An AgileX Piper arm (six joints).
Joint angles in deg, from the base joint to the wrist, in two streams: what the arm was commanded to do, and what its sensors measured. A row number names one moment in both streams.
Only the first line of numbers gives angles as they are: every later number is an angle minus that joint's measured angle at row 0.
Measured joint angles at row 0:
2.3, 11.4, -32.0, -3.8, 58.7, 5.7
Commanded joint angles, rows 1 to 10:
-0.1, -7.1, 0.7, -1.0, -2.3, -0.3
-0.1, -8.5, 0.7, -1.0, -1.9, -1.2
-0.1, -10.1, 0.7, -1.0, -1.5, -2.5
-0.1, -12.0, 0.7, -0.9, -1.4, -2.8
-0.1, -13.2, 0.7, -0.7, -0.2, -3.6
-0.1, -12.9, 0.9, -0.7, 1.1, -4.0
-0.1, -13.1, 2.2, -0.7, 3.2, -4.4
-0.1, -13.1, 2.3, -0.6, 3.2, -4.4
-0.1, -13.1, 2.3, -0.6, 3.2, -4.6
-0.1, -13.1, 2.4, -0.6, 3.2, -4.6
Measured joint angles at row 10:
0.0, -11.7, 2.1, -0.7, 3.3, -4.0
